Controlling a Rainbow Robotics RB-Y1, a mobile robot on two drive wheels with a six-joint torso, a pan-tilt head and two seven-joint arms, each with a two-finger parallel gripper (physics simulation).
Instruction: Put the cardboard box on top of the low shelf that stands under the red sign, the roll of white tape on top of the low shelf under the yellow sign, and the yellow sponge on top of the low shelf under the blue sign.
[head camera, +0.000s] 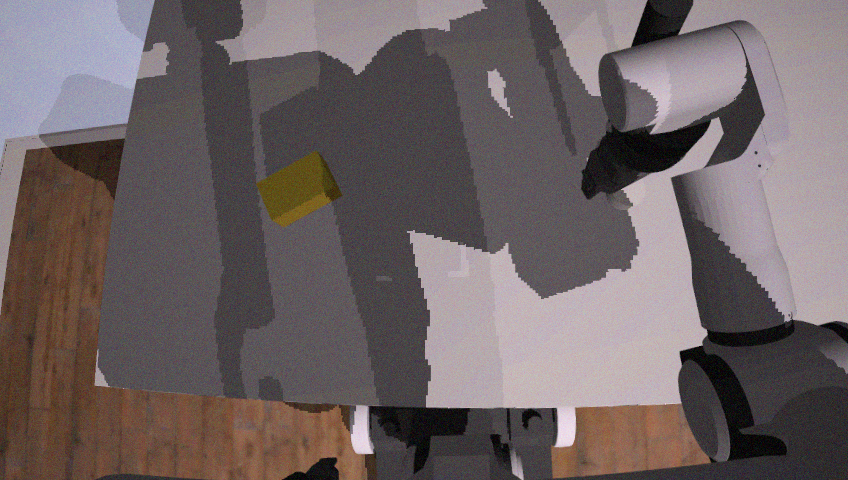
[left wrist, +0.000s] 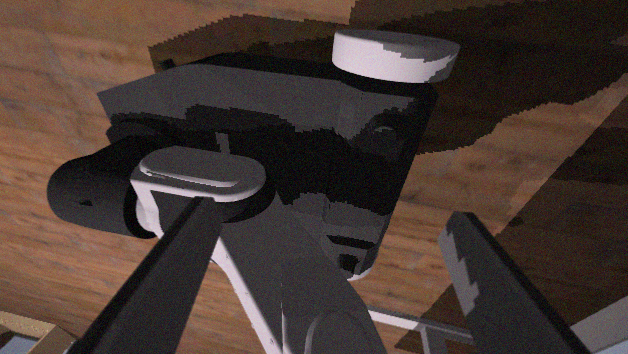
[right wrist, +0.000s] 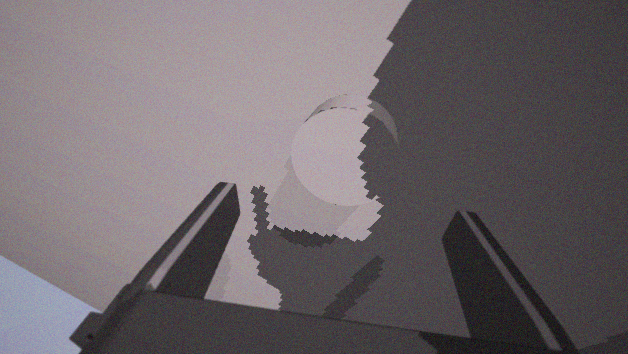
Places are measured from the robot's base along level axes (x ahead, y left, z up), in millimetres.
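Pixels of known places: left gripper, fingertip midpoint: (left wrist: 331, 218); right gripper, fingertip midpoint: (right wrist: 341, 211).
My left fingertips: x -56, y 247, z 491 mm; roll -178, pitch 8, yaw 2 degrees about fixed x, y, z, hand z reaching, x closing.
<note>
Behind a point stands the place of what it marks.
The yellow sponge (head camera: 294, 189) {x 446, y 211, z 766 mm} lies in shadow on the white table (head camera: 571, 356) {x 199, y -157, z 721 mm}, left of centre in the head view. The roll of white tape (right wrist: 327, 160) {x 426, y -261, z 745 mm} stands on the table, in front of and between the spread fingers of my right gripper (right wrist: 341, 211) {x 440, y -243, z 754 mm} (head camera: 590, 185), which is open and empty. In the head view a small part of the tape (head camera: 620, 201) {x 405, y -241, z 745 mm} shows beside that gripper, which hides the rest. My left gripper (left wrist: 331, 218) {x -56, y 248, z 491 mm} is open and empty above the floor, far from the sponge and tape. The cardboard box, the low shelves and the signs do not show clearly.
My wheeled base (head camera: 464, 443) (left wrist: 310, 165) {x -113, y 56, z 169 mm} stands at the table's near edge, with a white wheel (left wrist: 395, 57) at one side. Wooden floor (head camera: 59, 255) {x 535, y 1473, z 1 mm} (left wrist: 40, 275) {x -1916, y -1293, z 1 mm} lies around it. A tan frame corner (left wrist: 57, 335) {x -2515, y -2504, z 53 mm} shows at the lower left of the left wrist view.
</note>
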